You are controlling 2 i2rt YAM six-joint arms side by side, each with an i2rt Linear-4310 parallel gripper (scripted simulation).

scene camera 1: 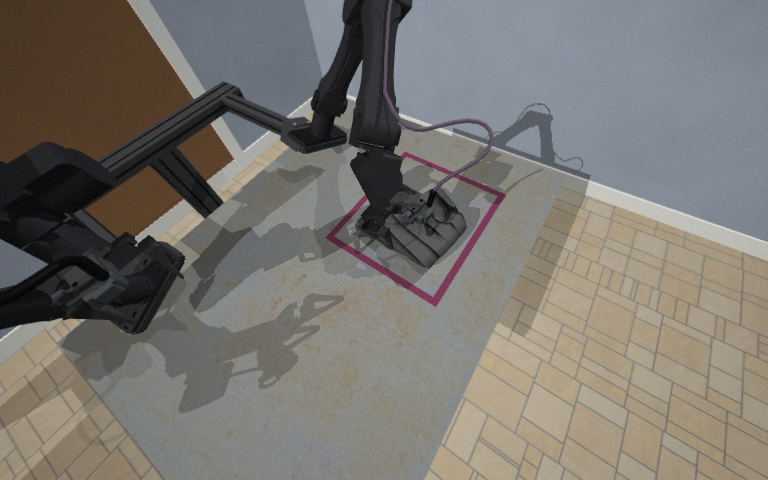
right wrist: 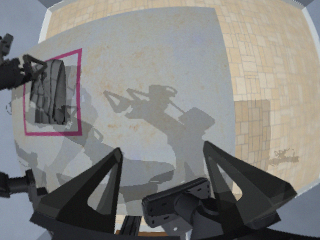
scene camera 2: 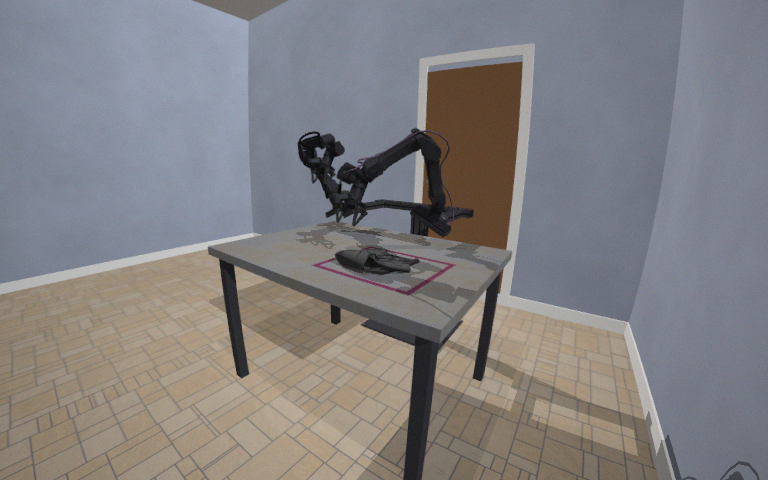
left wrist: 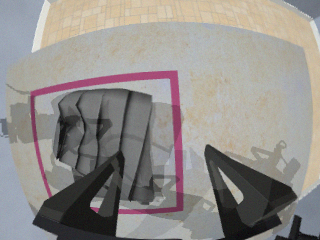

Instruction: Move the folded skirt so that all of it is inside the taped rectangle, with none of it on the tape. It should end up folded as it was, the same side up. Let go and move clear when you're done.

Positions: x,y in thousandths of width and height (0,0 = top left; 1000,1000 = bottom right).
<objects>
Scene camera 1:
left gripper: 523,491
right gripper: 209,622
</objects>
